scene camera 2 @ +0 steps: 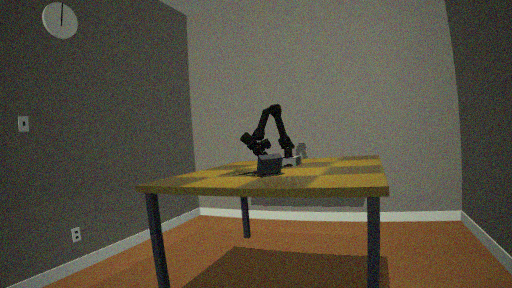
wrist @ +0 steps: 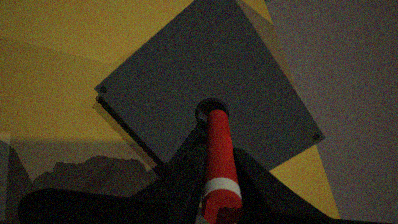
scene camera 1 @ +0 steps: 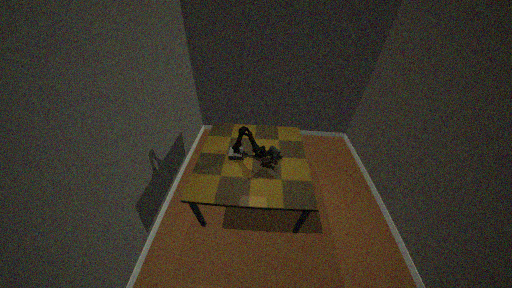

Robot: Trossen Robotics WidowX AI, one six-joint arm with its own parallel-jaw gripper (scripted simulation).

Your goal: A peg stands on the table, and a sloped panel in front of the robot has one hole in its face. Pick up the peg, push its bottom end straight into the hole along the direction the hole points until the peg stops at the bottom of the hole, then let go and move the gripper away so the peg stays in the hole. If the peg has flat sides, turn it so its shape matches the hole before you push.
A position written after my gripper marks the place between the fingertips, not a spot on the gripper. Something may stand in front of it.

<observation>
My gripper [wrist: 218, 154] carries a round red peg.
</observation>
